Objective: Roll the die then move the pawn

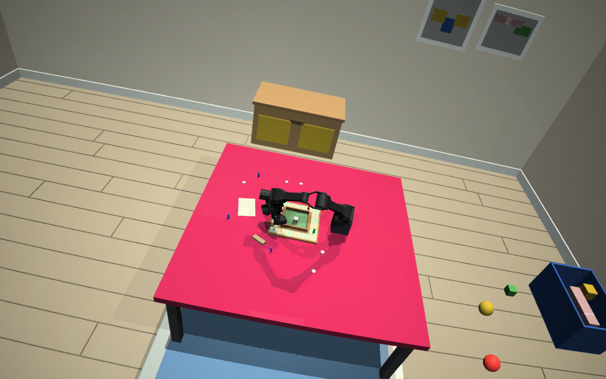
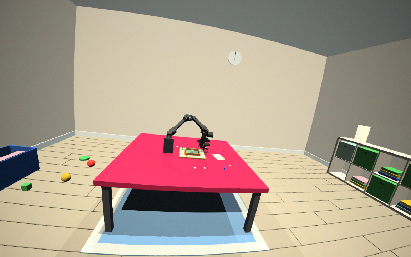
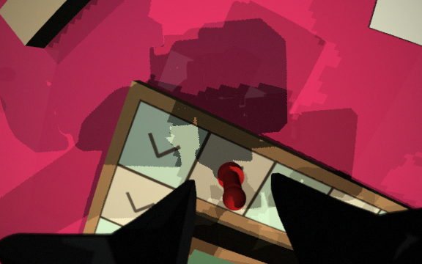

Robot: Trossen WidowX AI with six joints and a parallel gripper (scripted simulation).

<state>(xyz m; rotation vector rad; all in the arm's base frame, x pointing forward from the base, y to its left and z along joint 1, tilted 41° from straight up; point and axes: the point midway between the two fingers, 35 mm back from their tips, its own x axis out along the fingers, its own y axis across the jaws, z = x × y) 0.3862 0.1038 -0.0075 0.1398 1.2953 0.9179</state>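
Right now the red pawn is right at my gripper tip. Round my gripper tip: green tray: 120 mm behind, 70 mm to the right, 30 mm below; white die: 120 mm behind, 60 mm to the right, 10 mm below; wooden block: 60 mm ahead, 130 mm to the left, 20 mm below.
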